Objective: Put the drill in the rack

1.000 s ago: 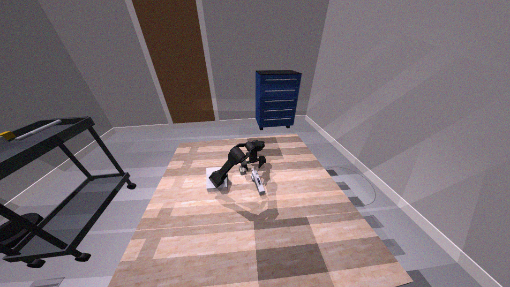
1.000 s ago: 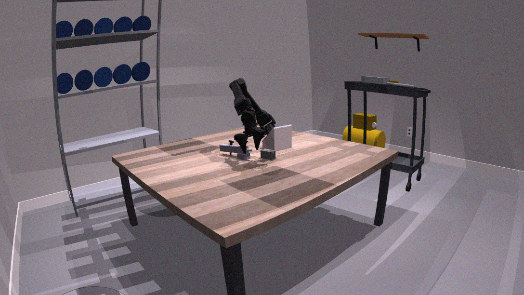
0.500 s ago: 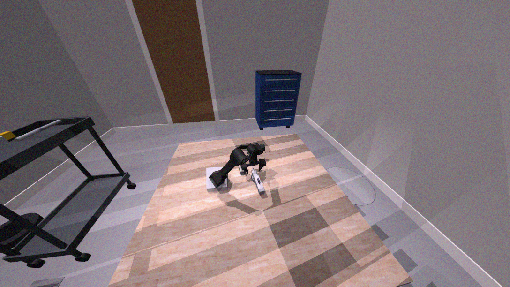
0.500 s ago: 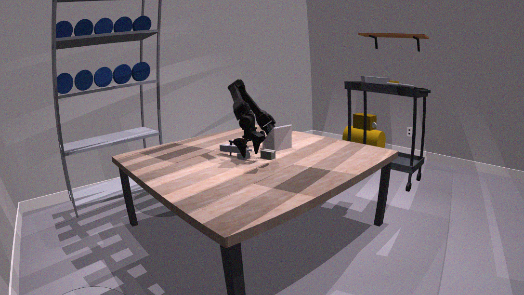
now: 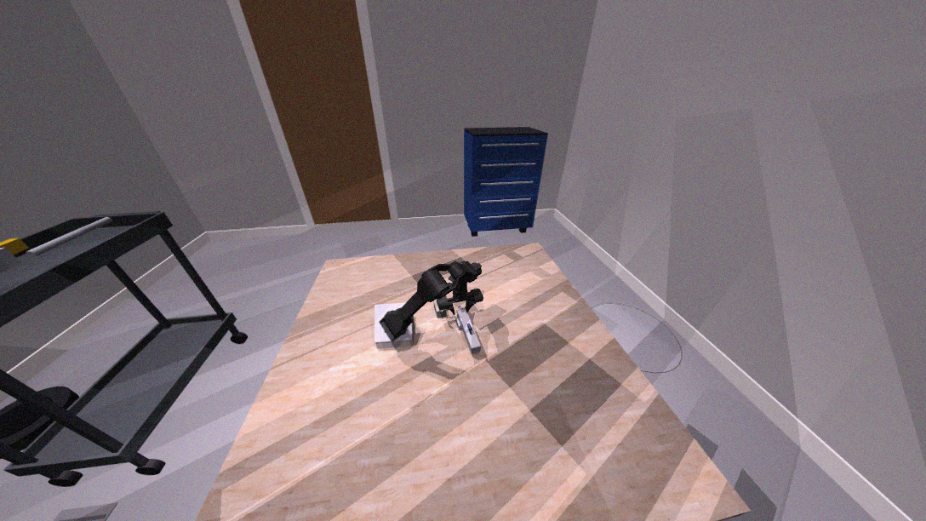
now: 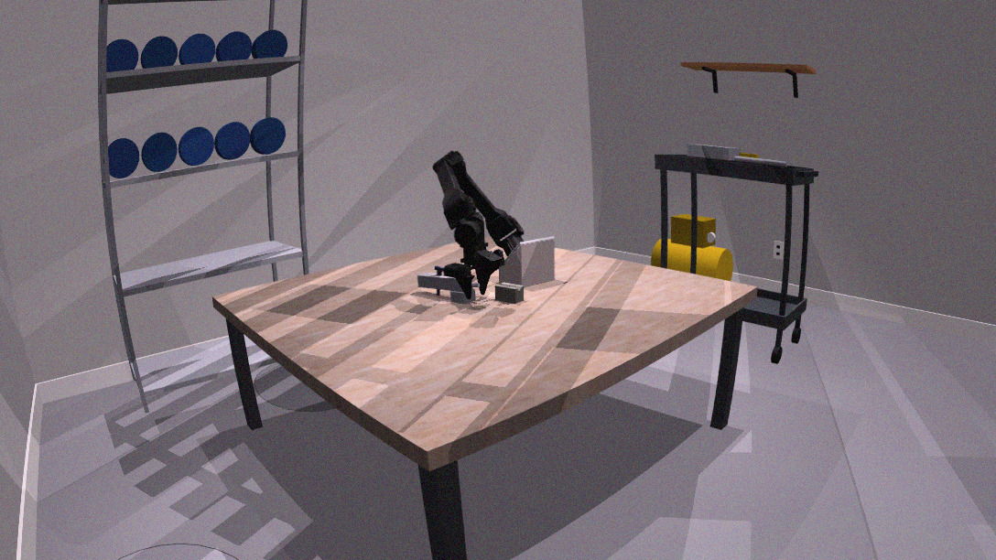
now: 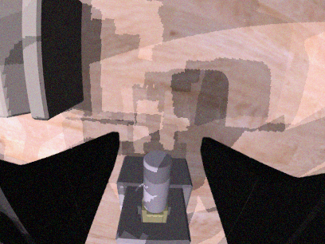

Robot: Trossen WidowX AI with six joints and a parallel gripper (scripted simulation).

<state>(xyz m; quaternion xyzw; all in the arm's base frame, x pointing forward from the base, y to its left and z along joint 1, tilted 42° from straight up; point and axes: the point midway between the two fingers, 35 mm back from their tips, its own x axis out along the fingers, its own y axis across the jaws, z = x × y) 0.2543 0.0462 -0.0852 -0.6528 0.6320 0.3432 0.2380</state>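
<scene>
Right now my gripper tip is 5 cm to the left of the drill, 3 cm below it and 1 cm short of it. Also, from my gripper tip: long grey fixture (11 cm to the right, 2 cm ahead, 2 cm above); grey rack (8 cm behind, 4 cm to the left); black key (14 cm to the right, 3 cm above, 2 cm ahead).
</scene>
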